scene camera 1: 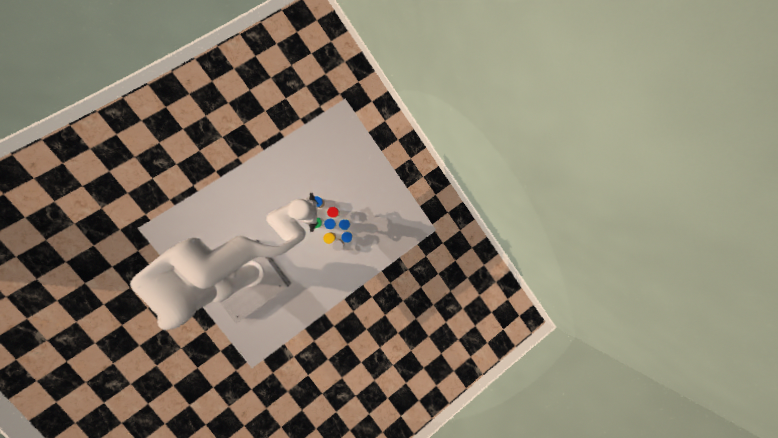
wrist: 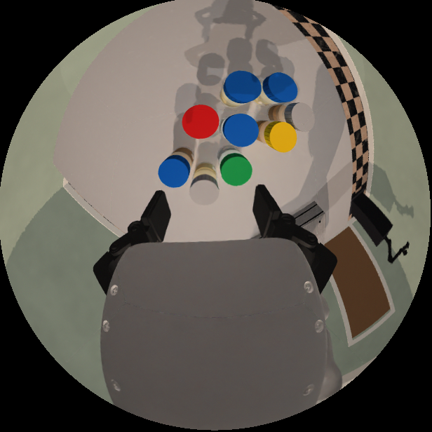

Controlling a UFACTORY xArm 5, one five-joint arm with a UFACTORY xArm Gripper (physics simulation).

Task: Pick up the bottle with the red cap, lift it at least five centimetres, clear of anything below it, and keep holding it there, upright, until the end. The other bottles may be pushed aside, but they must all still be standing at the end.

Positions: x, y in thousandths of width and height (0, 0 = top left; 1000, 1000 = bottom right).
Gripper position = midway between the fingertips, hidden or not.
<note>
In view: my gripper (wrist: 487, 462), a red-capped bottle (wrist: 462, 281), a blue-capped bottle (wrist: 557, 203) and a pale-capped bottle (wrist: 471, 441).
</note>
